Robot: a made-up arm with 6 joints.
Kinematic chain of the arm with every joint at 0, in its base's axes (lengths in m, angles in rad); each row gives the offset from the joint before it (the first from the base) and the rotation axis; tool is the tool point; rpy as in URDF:
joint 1: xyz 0 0.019 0.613 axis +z
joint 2: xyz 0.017 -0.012 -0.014 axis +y
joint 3: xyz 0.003 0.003 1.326 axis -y
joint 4: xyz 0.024 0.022 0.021 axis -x
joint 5: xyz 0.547 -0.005 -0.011 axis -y
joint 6: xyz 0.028 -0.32 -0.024 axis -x
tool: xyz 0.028 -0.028 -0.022 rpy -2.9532 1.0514 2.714
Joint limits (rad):
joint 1: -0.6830..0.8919
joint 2: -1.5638..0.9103
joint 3: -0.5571..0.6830
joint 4: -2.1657..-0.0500
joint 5: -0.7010..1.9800
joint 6: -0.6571..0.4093
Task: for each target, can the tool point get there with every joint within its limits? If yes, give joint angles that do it. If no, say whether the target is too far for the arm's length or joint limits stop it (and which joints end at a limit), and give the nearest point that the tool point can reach.
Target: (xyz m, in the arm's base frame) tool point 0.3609 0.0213 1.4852
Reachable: yes | joints 0.5240 -0.2035 -0.4220 -0.9972 0.7042 0.2819
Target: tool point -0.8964 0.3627 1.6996
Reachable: yes | joints -0.3302 -1.2341 0.4271 -1.7091 1.2450 0.0090
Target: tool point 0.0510 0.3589 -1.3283
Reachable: no: joint limits stop it (at a limit: joint 1, joint 2) | nearest point 0.5030 0.7313 0.7133 | short by 2.124 m
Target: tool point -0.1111 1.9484 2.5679
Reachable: no: too far | nearest point 0.4134 0.9562 1.9516 | short by 1.280 m
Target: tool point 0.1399 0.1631 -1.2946
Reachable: no: joint limits stop it (at a limit: joint 2) | nearest point 0.5887 0.6254 0.7196 | short by 2.115 m
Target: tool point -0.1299 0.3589 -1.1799
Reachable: no: joint limits stop it (at a limit: joint 1, joint 2) | nearest point 0.4485 0.7281 0.7282 | short by 2.028 m
